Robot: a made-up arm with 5 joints.
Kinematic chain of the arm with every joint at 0, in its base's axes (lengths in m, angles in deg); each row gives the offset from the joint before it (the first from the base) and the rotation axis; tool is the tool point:
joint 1: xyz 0 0 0.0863 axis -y
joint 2: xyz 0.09 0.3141 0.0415 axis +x
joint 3: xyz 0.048 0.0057 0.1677 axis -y
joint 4: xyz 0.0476 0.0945 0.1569 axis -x
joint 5: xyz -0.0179 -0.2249 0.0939 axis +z
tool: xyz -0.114 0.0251 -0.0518
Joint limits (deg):
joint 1: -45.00..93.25
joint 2: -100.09..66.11
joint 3: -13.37..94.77
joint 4: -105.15..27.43
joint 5: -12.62..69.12
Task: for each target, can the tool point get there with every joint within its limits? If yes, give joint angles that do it. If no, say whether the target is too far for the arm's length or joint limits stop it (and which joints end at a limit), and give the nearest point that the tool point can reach.
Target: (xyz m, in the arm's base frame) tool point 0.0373 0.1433 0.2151
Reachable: yes | joints 52.21 33.67 39.37 -47.80 57.69
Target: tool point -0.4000 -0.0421 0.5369
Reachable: no: joint limits stop it (at a limit: joint 3, joint 4, joint 5) | nearest point -0.3437 0.0120 0.4735 | short by 0.101 m
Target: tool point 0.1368 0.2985 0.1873
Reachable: yes | joints 3.49 12.41 48.91 -75.49 27.04
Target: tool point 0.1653 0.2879 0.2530
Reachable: yes | joints -18.02 -43.41 55.78 -43.67 43.04
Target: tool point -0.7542 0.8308 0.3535
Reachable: no: too far | nearest point -0.4788 0.6310 0.2559 | short by 0.354 m
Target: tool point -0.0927 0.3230 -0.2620
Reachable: no: joint limits stop it (at a limit: joint 1, joint 4) | nearest point -0.1787 0.3327 -0.1045 | short by 0.180 m
